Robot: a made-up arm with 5 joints. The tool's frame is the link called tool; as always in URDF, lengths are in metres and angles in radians. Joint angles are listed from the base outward.
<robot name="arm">
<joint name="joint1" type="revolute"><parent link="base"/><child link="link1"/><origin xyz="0 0 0.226" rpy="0 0 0"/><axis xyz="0 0 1"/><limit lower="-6.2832" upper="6.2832"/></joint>
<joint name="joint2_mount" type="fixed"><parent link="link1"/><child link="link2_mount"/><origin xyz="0 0 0" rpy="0 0 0"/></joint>
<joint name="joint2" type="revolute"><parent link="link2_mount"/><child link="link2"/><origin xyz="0 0 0" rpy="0 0 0"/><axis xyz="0 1 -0.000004"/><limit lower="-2.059" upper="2.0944"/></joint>
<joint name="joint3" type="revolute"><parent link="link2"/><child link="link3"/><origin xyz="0.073 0 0.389" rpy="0 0 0"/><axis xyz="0 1 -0.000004"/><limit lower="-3.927" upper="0.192"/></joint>
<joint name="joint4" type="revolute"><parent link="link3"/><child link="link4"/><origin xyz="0.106 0 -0.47" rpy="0 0 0"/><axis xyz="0 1 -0.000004"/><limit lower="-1.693" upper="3.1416"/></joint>
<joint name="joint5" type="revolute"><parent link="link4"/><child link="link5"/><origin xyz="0.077 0 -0.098" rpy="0 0 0"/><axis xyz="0 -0.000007 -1"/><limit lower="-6.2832" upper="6.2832"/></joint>
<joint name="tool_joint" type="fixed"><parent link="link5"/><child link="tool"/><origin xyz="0 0 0" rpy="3.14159 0 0"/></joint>
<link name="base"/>
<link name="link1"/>
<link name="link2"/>
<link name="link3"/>
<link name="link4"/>
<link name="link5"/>
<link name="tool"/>
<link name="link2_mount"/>
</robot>
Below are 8 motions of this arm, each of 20 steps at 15 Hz.
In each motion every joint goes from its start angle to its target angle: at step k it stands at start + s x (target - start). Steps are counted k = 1, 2, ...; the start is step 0. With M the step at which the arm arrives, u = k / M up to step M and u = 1 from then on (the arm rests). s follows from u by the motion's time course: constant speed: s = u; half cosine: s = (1 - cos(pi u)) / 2; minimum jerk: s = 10 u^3 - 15 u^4 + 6 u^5.
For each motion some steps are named. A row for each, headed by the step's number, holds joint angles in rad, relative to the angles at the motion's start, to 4 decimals.
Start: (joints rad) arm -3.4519 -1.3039 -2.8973 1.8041 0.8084
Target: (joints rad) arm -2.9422 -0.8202 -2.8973 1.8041 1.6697
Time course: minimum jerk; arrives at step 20
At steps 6, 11, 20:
6: 0.0831 0.0789 0.0000 0.0000 0.1405
11: 0.3023 0.2869 0.0000 0.0000 0.5109
20: 0.5097 0.4837 0.0000 0.0000 0.8613

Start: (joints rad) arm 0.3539 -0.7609 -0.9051 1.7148 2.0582
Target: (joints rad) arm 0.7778 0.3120 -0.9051 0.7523 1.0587
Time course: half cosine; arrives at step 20
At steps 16, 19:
16: 0.3834 0.9704 0.0000 -0.8706 -0.9041
19: 0.4213 1.0663 0.0000 -0.9566 -0.9933

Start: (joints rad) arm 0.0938 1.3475 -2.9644 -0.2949 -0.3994
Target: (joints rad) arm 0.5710 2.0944 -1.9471 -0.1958 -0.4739
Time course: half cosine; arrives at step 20
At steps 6, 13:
6: 0.0984 0.1539 0.2097 0.0204 -0.0154
13: 0.3469 0.5430 0.7396 0.0720 -0.0542

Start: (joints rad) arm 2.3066 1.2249 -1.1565 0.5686 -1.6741
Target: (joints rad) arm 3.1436 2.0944 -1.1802 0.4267 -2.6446
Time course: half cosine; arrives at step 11
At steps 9, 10, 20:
9: 0.7706 0.8005 -0.0218 -0.1306 -0.8935
10: 0.8200 0.8519 -0.0232 -0.1390 -0.9508
20: 0.8370 0.8695 -0.0237 -0.1419 -0.9705

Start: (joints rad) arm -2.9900 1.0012 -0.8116 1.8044 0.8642
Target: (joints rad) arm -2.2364 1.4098 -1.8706 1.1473 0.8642
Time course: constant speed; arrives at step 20
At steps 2, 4, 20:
2: 0.0754 0.0409 -0.1059 -0.0657 0.0000
4: 0.1507 0.0817 -0.2118 -0.1314 0.0000
20: 0.7536 0.4086 -1.0590 -0.6571 0.0000

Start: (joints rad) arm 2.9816 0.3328 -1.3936 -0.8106 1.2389
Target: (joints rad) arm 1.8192 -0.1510 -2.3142 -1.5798 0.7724
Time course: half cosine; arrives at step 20
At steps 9, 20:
9: -0.4903 -0.2041 -0.3883 -0.3244 -0.1968
20: -1.1624 -0.4838 -0.9206 -0.7692 -0.4665

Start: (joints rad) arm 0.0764 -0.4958 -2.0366 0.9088 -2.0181
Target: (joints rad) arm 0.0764 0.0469 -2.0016 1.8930 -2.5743
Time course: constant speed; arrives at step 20
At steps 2, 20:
2: 0.0000 0.0543 0.0035 0.0984 -0.0556
20: 0.0000 0.5427 0.0350 0.9842 -0.5562

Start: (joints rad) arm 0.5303 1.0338 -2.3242 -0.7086 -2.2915
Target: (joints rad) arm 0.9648 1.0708 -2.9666 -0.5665 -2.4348
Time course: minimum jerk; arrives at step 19
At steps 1, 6, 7, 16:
1: 0.0006 0.0000 -0.0009 0.0002 -0.0002
6: 0.0802 0.0068 -0.1186 0.0262 -0.0265
7: 0.1149 0.0098 -0.1699 0.0376 -0.0379
16: 0.4212 0.0359 -0.6227 0.1377 -0.1389

